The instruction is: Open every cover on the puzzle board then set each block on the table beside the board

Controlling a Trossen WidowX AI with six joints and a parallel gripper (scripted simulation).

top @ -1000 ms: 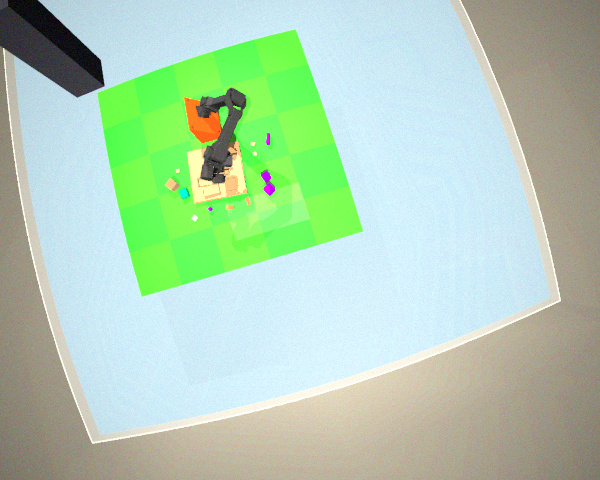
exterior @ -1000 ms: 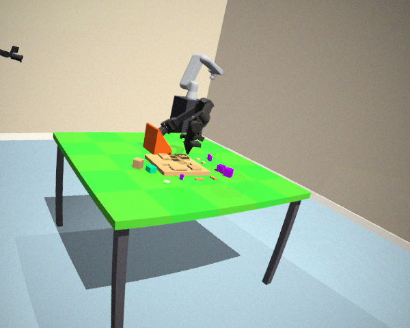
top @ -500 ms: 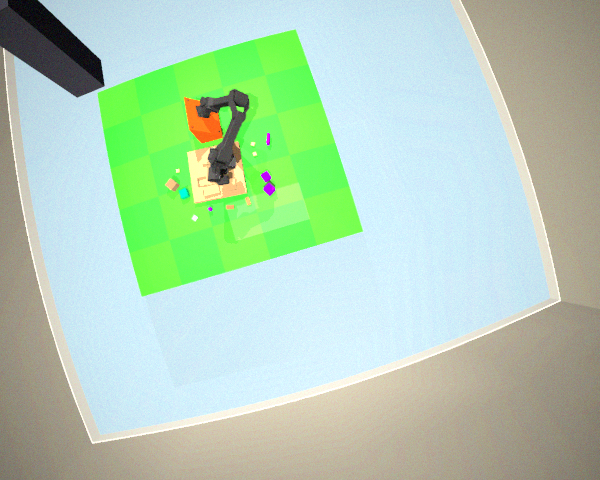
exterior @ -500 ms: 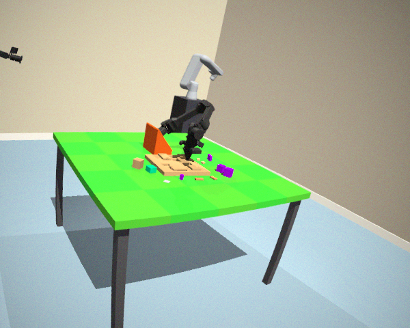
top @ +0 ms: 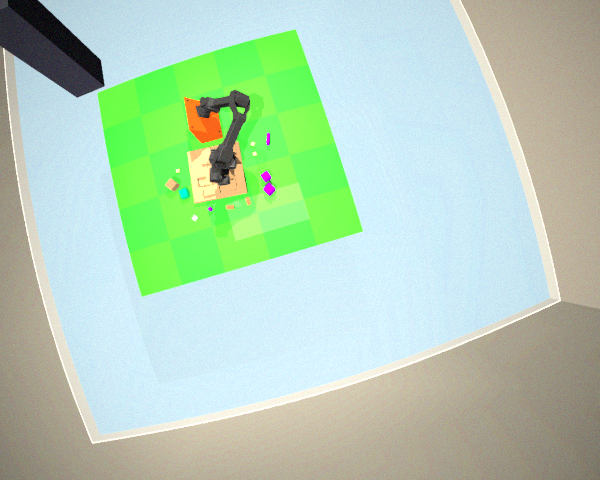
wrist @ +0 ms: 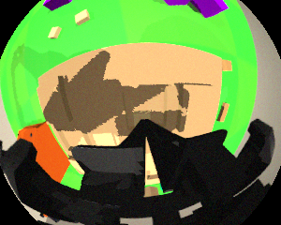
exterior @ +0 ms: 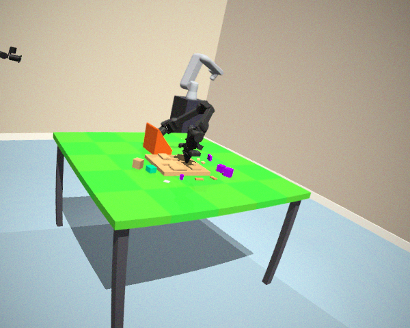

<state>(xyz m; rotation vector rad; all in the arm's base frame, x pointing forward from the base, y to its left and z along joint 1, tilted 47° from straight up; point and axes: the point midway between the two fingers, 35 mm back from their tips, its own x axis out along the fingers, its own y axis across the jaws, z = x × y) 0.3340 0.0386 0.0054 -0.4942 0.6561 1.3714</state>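
My gripper tip is 40 mm to the left of the tan puzzle board, 20 mm past it and 10 mm above it. From my gripper tip the other things lie so: teal block: 260 mm to the right, 40 mm ahead, 10 mm below; purple stick: 270 mm to the left, 120 mm behind, 10 mm below; tan cube: 310 mm to the right, 30 mm behind.
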